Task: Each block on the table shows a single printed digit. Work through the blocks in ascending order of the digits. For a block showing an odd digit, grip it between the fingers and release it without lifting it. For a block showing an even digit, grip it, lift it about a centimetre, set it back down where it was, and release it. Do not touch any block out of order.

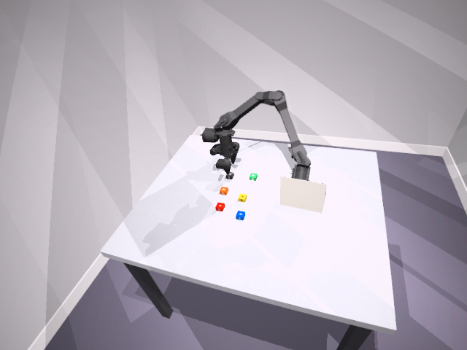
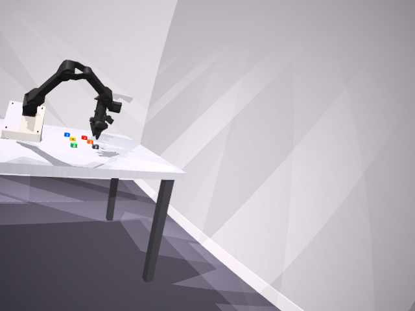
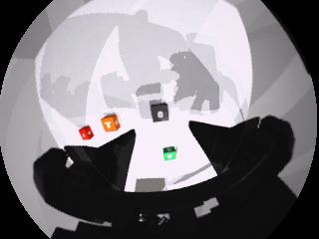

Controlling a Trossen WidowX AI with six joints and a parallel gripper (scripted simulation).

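The black block lies 5 cm below my gripper tip and 1 cm ahead of it. Round my gripper tip: green block 11 cm behind, 5 cm below, 2 cm to the right; then yellow block 13 cm to the left, 11 cm behind, 5 cm below; then orange block 11 cm to the left, 5 cm below.
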